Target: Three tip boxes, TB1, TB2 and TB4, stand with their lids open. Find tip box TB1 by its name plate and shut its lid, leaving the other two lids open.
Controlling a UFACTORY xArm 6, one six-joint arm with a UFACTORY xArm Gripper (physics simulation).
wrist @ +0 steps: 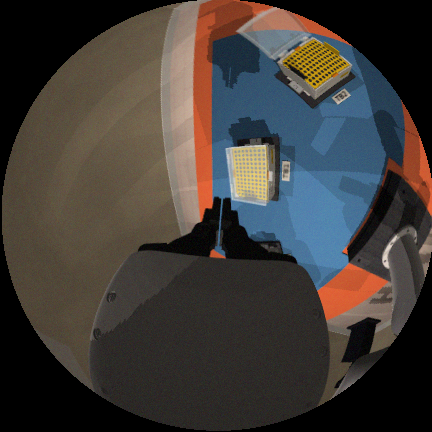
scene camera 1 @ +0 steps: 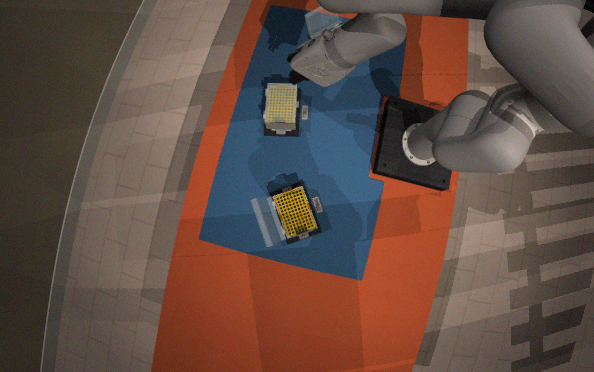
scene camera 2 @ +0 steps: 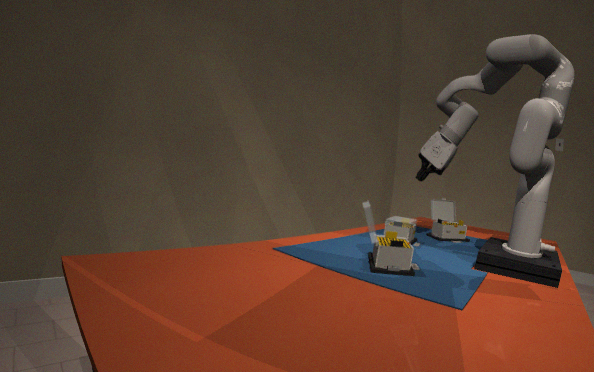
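The middle tip box has its clear lid down over the yellow tip rack. Its name plate is too blurred to read. Tip box TB2, at the far end, has its lid open; its plate reads TB2. A third tip box has its lid open; its plate is unreadable. My gripper is shut and empty, above and apart from the middle box.
The boxes stand on a blue mat on the orange table. The black robot base stands beside the mat. The arm covers much of TB2 in scene camera 1.
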